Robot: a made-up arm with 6 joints. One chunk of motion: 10 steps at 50 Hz.
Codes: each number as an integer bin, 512 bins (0 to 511) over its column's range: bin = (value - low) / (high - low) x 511, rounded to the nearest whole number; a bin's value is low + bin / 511 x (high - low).
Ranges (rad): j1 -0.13..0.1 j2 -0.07..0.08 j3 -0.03..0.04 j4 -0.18..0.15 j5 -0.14..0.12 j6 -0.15..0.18
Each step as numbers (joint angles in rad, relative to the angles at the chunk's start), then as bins.
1 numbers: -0.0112 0.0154 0.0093 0.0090 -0.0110 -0.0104
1 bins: 264 291 287 293 254 216
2 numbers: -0.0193 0.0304 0.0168 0.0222 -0.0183 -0.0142
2 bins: 246 342 342 313 239 210
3 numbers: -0.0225 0.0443 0.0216 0.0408 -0.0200 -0.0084
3 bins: 239 389 377 342 236 219
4 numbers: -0.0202 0.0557 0.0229 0.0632 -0.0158 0.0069
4 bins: 244 428 386 377 244 243
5 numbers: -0.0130 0.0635 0.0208 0.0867 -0.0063 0.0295
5 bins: 260 455 371 413 263 278
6 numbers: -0.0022 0.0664 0.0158 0.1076 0.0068 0.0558
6 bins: 284 465 334 445 289 319
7 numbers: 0.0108 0.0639 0.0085 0.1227 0.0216 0.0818
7 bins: 313 456 281 469 318 359
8 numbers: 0.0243 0.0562 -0.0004 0.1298 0.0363 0.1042
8 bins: 343 430 216 480 346 394
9 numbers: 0.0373 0.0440 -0.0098 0.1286 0.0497 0.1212
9 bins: 372 388 147 478 373 420
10 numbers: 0.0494 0.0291 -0.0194 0.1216 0.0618 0.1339
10 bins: 399 338 77 467 397 440
